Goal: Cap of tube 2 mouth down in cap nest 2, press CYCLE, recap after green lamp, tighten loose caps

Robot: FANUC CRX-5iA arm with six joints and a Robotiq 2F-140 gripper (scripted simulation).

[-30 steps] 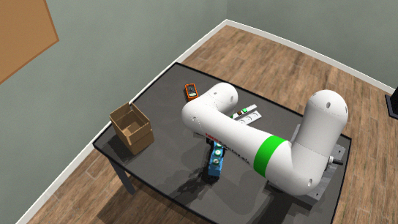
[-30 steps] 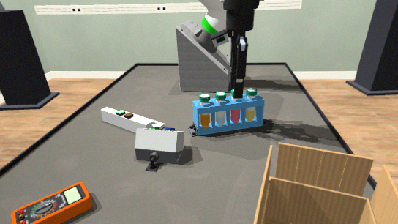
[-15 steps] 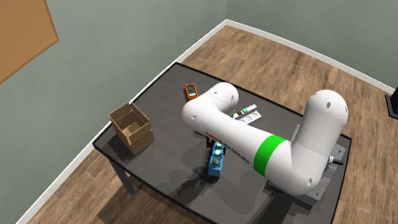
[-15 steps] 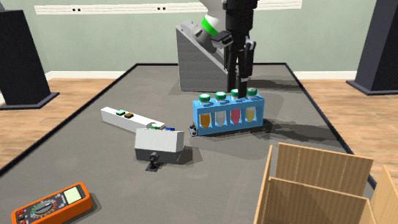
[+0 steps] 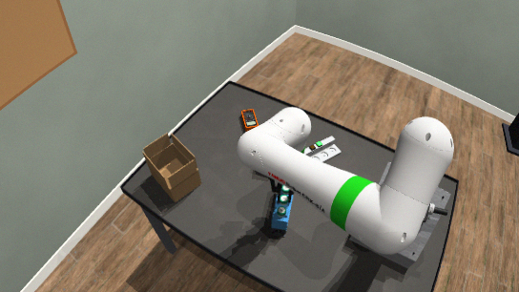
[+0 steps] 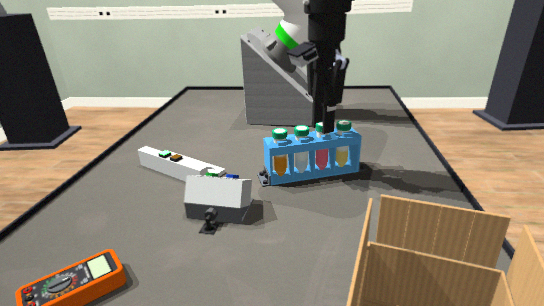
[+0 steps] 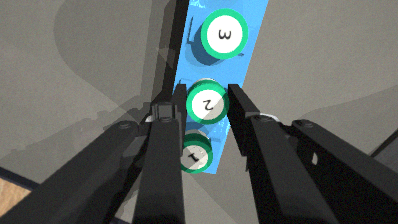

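The cap 2 is 3 cm below my hand. Also, from my hand: cap 1 (1 cm behind, 5 cm to the left, 3 cm below); cap 4 (2 cm ahead, 10 cm to the right, 3 cm below); cap 3 (1 cm ahead, 5 cm to the right, 3 cm below).
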